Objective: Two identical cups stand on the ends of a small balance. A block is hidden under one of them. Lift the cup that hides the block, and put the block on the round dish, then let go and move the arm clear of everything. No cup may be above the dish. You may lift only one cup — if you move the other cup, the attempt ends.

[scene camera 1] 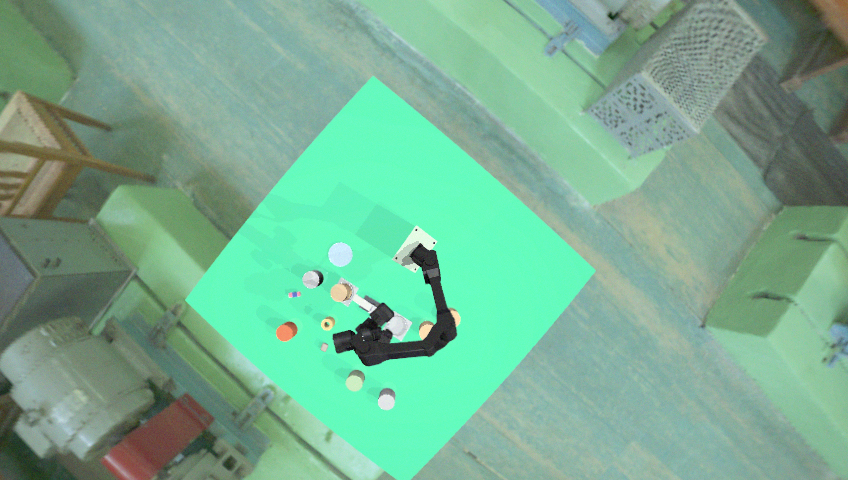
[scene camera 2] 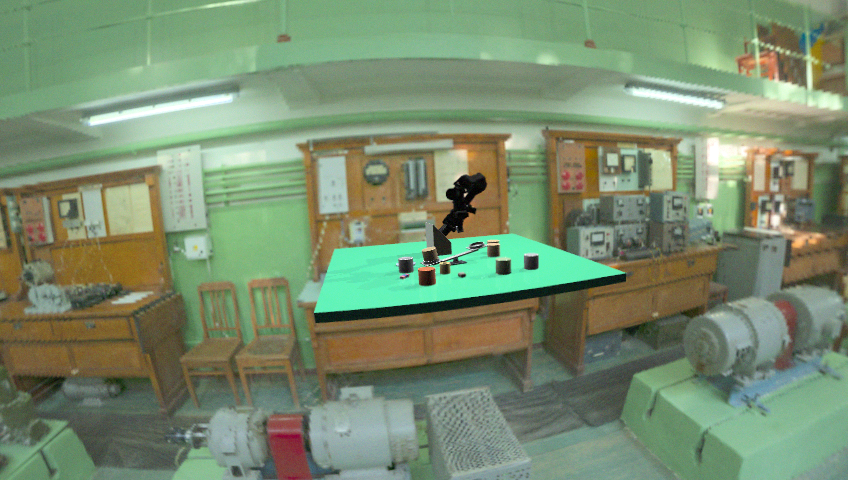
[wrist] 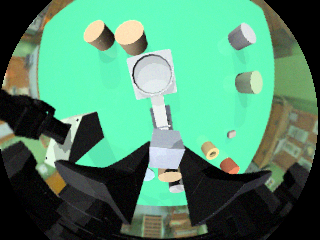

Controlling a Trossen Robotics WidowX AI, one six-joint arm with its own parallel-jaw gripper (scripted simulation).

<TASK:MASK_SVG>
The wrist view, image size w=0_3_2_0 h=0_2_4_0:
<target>gripper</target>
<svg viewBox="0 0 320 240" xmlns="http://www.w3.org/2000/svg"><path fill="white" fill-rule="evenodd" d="M1 151L5 171L17 199L33 223L51 240L267 240L291 212L309 175L307 168L301 167L299 163L293 163L284 173L284 181L281 180L281 184L272 192L265 187L265 181L272 175L268 169L233 175L208 163L203 157L196 155L196 152L192 152L191 148L184 147L180 173L191 217L189 221L191 227L207 225L208 233L184 239L147 239L121 233L120 228L121 224L131 225L132 216L135 215L140 189L147 175L151 140L129 153L124 159L115 161L115 164L112 163L105 168L87 167L63 159L53 161L57 172L67 183L59 196L56 196L39 175L39 171L36 171L35 155L32 155L32 151L29 152L23 140L9 144L8 148Z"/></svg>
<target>grey block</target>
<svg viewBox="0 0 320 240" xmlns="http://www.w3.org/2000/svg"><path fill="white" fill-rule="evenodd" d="M153 129L151 148L149 148L149 168L179 168L185 151L183 137L181 137L180 132L167 131L167 129Z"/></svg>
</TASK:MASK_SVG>
